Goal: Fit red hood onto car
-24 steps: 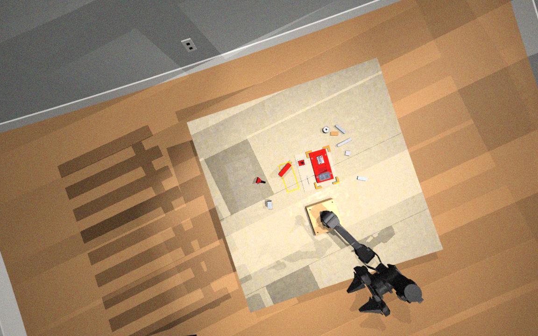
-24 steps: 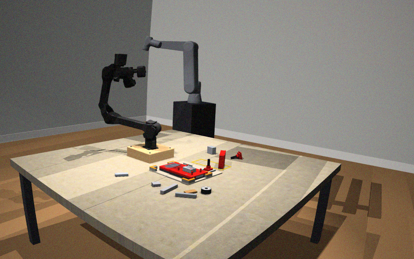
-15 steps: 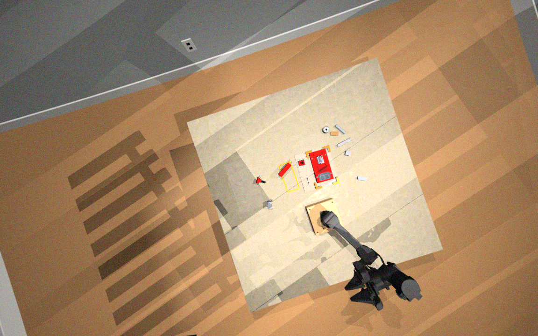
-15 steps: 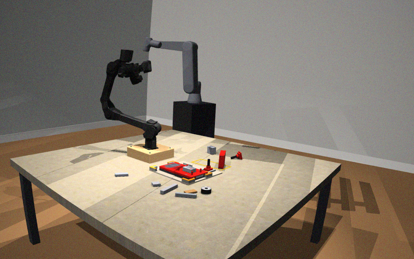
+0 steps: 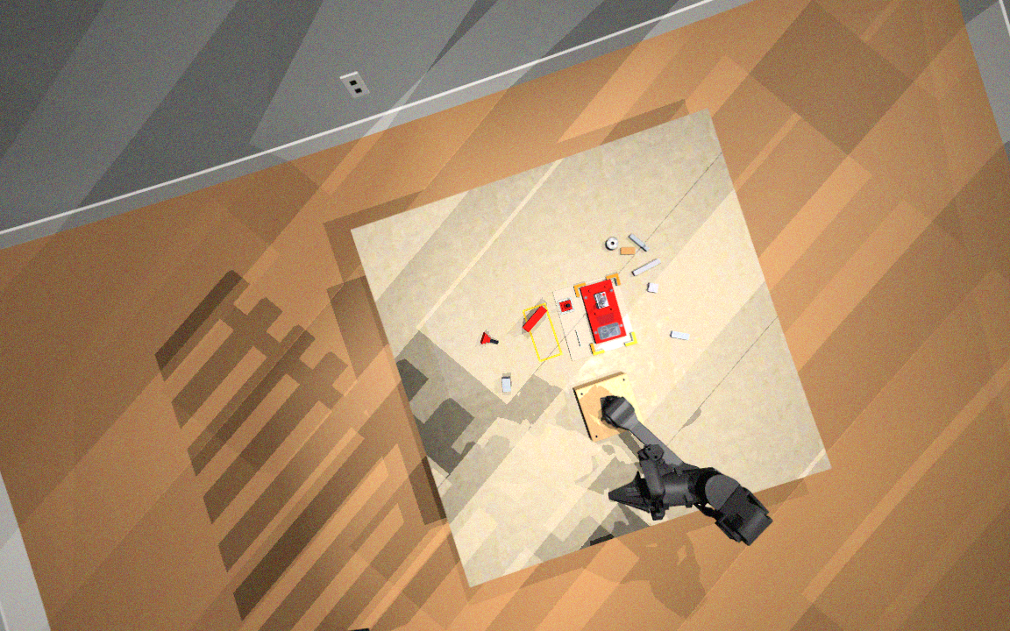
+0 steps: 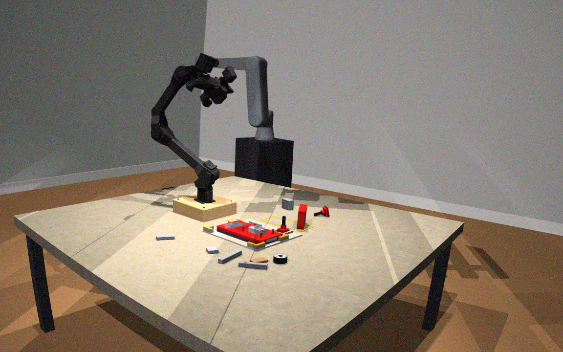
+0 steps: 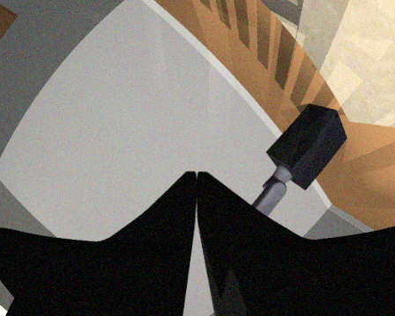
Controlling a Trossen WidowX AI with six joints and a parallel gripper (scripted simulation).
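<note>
Now: gripper tip 440 mm above the red hood, 370 mm short of it and 70 mm to the right of it. The rest, counted from my gripper tip: wheel: 590 mm ahead, 460 mm below, 230 mm to the right; grey engine block: 450 mm below, 400 mm ahead, 160 mm to the right; wooden chip: 560 mm ahead, 470 mm below, 280 mm to the right.
</note>
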